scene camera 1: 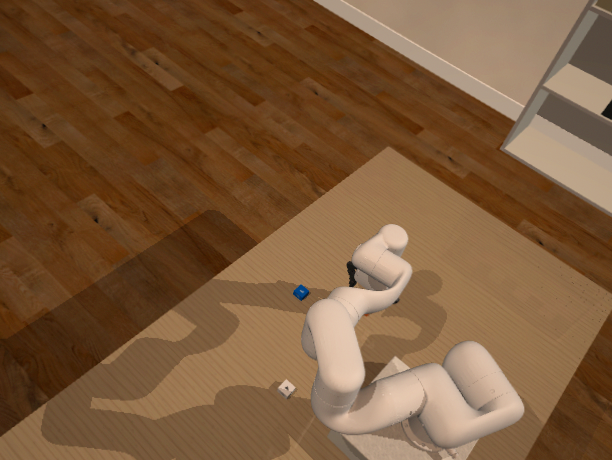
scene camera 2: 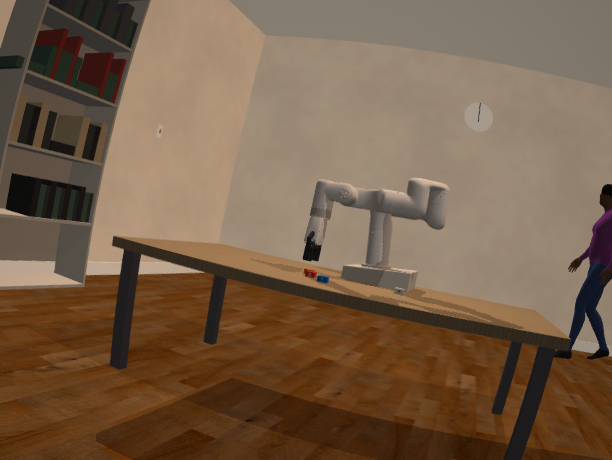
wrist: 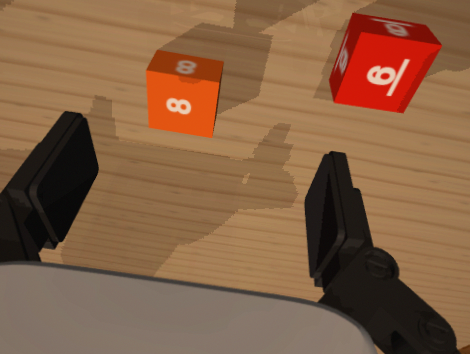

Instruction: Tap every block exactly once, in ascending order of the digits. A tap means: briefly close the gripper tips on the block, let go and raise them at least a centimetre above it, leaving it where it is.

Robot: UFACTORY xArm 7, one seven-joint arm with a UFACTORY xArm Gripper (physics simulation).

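My gripper is open and empty, above the table; the arm mostly hides it in scene camera 1. In the wrist view the orange block with digit 8 lies ahead of the gap between the fingertips, nearer the left one. The red block with an underlined 6 lies to its right, beyond the right finger. The blue block and the white block stand apart on the table; their digits are too small to read. The arm hides most of the red and orange blocks in scene camera 1.
The wooden table carries the arm's pale base. The white block stands near the base, and the blue block stands near the red one in scene camera 2. A bookshelf and a person are away from the table.
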